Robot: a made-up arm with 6 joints. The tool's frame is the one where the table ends. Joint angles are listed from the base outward.
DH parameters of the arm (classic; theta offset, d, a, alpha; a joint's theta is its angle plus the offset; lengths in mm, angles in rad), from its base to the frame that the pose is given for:
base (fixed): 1.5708 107.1 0 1.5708
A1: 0 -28 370 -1.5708
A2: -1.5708 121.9 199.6 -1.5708
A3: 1.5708 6.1 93 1.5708
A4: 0 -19 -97 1.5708
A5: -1.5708 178.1 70 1.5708
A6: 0.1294 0 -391.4 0
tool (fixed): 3.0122 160.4 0 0
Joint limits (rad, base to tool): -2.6..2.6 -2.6..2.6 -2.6..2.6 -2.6..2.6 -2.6..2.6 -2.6..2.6
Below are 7 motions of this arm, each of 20 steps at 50 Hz.
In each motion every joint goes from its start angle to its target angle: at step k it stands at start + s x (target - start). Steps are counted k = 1, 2, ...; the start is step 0. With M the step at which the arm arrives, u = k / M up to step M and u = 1 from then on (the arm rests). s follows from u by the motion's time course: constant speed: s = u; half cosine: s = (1 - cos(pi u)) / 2; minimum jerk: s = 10 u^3 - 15 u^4 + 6 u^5.
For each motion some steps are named. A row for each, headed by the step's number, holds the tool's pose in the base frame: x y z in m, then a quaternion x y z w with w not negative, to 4 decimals.
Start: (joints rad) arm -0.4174 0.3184 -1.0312 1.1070 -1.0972 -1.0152
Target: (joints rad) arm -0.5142 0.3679 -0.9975 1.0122 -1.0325 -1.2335
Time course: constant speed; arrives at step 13
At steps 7, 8, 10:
7: 0.7590 0.3135 -0.0374 -0.0541 0.1991 0.0236 0.9782
8: 0.7593 0.3047 -0.0384 -0.0591 0.1978 0.0125 0.9784
10: 0.7593 0.2871 -0.0399 -0.0692 0.1949 -0.0096 0.9783

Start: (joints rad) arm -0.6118 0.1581 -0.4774 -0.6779 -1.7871 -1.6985
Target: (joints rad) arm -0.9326 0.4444 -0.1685 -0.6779 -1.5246 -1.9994
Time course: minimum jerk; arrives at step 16
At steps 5, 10, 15, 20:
5: 0.2198 0.3957 0.4813 -0.6439 -0.0594 -0.7524 0.1253
10: 0.2828 0.5733 0.3571 -0.7025 -0.2323 -0.6701 0.0585
15: 0.3019 0.6485 0.2672 -0.7205 -0.3151 -0.6171 0.0279
20: 0.3020 0.6490 0.2664 -0.7207 -0.3157 -0.6166 0.0277

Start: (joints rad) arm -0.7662 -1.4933 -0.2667 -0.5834 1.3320 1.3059
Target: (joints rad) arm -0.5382 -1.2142 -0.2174 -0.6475 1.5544 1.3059
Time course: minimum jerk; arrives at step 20
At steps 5, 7, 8, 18, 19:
5: 0.2207 0.2270 -0.1488 -0.9197 0.1442 0.0494 0.3617
7: 0.2188 0.2380 -0.1513 -0.9187 0.1370 0.0747 0.3629
8: 0.2174 0.2449 -0.1525 -0.9178 0.1319 0.0903 0.3634
18: 0.2014 0.3034 -0.1525 -0.9046 0.0733 0.2114 0.3627
19: 0.2011 0.3040 -0.1524 -0.9044 0.0725 0.2127 0.3627

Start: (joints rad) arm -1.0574 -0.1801 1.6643 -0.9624 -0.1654 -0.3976
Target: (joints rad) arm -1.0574 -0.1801 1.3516 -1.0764 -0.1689 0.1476
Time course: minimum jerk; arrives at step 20
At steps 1, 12, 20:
1: 0.3921 -0.0332 -0.2639 -0.6633 0.6461 -0.2056 0.3168
12: 0.3509 0.0436 -0.3430 -0.6167 0.6855 -0.1290 0.3648
20: 0.3254 0.0809 -0.3751 -0.5953 0.7030 -0.0915 0.3781

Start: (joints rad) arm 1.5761 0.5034 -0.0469 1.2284 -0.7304 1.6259
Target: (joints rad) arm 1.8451 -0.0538 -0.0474 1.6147 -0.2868 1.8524
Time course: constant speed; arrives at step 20
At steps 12, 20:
12: 0.0944 -0.2627 0.1532 -0.5734 0.7592 -0.1793 0.2504
20: -0.0395 -0.1941 0.1083 -0.5552 0.8098 0.0552 0.1815

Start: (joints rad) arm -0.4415 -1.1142 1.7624 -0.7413 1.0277 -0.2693
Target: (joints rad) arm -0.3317 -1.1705 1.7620 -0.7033 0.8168 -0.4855
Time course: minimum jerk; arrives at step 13
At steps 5, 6, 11, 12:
5: 0.3281 -0.1059 0.1717 -0.1061 0.2904 -0.3821 0.8709
6: 0.3137 -0.1213 0.1659 -0.1005 0.3042 -0.3981 0.8596
11: 0.2508 -0.1746 0.1414 -0.0817 0.3609 -0.4556 0.8096
12: 0.2478 -0.1768 0.1403 -0.0810 0.3636 -0.4579 0.8072

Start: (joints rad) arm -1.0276 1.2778 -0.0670 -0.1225 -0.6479 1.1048
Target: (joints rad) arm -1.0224 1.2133 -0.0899 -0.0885 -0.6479 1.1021
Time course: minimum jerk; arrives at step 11
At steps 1, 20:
1: -0.1453 0.5546 -0.4216 -0.2551 0.6763 0.6291 0.2859
20: -0.1163 0.5669 -0.4165 -0.2450 0.6648 0.6283 0.3214

